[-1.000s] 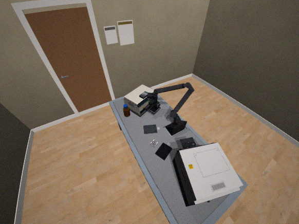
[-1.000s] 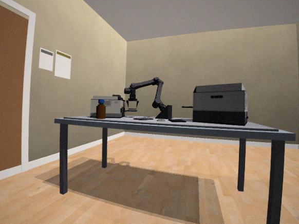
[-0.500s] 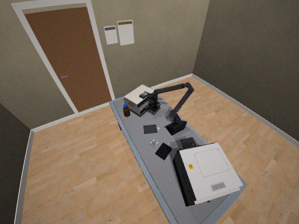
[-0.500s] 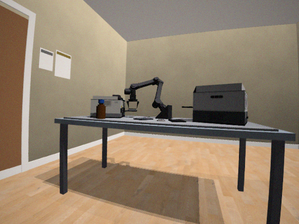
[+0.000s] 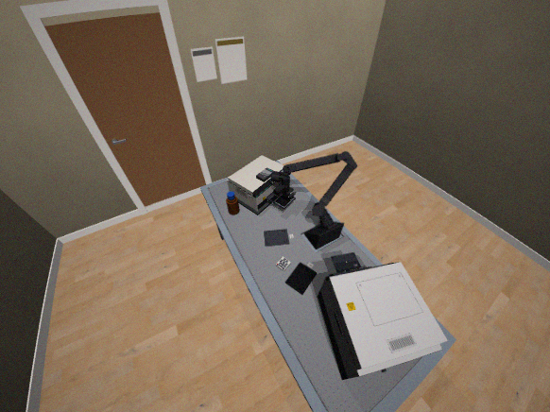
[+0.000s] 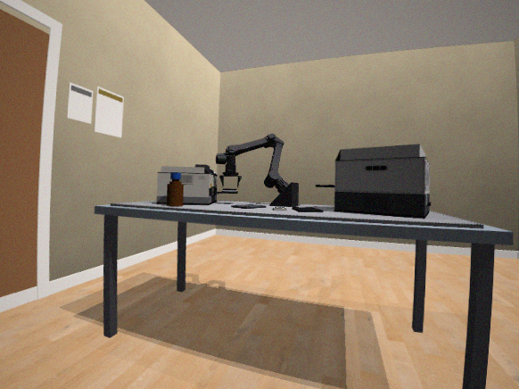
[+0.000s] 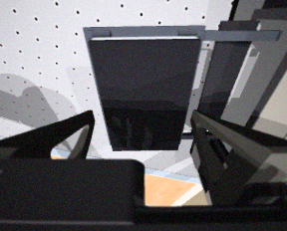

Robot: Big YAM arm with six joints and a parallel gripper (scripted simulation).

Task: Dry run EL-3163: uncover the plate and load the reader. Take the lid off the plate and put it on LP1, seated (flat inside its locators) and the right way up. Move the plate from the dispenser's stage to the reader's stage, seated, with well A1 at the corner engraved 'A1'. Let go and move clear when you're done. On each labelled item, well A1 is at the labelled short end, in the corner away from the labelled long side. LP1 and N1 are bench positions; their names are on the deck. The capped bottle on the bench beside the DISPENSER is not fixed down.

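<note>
Right now the dark see-through lid is 20 mm below my hand. From my hand the other things lie so: brown capped bottle: 350 mm ahead, 180 mm to the right; then well plate: 30 mm below; then grey-blue LP1 pad: 200 mm ahead, 200 mm to the left, 110 mm below.
</note>
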